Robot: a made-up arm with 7 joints. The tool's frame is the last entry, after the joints.
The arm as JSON. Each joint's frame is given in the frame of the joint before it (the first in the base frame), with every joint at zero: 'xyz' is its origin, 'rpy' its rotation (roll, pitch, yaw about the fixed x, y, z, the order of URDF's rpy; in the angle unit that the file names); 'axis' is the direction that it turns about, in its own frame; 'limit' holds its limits. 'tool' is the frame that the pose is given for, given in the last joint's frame.
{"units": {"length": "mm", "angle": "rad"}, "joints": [
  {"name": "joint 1", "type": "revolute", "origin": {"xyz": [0.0, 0.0, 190.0], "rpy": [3.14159, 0.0, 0.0]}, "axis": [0.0, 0.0, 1.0], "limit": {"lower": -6.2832, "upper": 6.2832}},
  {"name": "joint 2", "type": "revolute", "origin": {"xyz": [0.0, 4.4, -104.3], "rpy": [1.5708, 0.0, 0.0]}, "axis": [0.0, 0.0, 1.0], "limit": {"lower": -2.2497, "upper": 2.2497}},
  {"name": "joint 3", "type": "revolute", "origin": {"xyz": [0.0, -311.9, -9.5], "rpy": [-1.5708, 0.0, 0.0]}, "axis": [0.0, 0.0, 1.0], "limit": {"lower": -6.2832, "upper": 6.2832}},
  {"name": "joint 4", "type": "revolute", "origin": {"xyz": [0.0, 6.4, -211.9], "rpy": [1.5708, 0.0, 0.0]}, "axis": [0.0, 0.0, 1.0], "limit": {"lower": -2.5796, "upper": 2.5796}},
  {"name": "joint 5", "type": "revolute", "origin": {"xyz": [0.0, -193.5, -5.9], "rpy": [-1.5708, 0.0, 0.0]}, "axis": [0.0, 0.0, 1.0], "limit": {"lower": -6.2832, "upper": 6.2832}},
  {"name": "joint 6", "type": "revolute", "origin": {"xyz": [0.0, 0.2, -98.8], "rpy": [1.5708, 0.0, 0.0]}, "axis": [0.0, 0.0, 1.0], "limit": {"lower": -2.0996, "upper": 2.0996}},
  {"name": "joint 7", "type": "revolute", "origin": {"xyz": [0.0, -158.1, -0.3], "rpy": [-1.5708, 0.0, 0.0]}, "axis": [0.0, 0.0, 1.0], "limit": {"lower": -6.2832, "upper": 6.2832}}
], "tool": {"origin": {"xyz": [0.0, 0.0, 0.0], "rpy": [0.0, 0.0, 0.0]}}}
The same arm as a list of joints. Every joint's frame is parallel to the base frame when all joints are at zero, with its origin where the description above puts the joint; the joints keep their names.
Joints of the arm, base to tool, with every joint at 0 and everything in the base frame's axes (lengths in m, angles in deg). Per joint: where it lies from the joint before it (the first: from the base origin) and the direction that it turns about. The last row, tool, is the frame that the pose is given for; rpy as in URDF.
joint 1: axis -z offset 0 0 0.19
joint 2: axis +y offset 0 -0.0044 0.1043
joint 3: axis -z offset 0 -0.0095 0.3119
joint 4: axis +y offset 0 -0.0064 0.2119
joint 5: axis -z offset 0 -0.0059 0.1935
joint 6: axis +y offset 0 -0.0002 0.0988
joint 7: axis -z offset 0 -0.0003 0.1581
tool: offset 0 0 0 rpy 180 0 0
Joint limits (deg, base to tool): -360..360 -128.9..128.9 -360..360 -147.8..147.8 -360..360 -120.3..120.3 -360..360

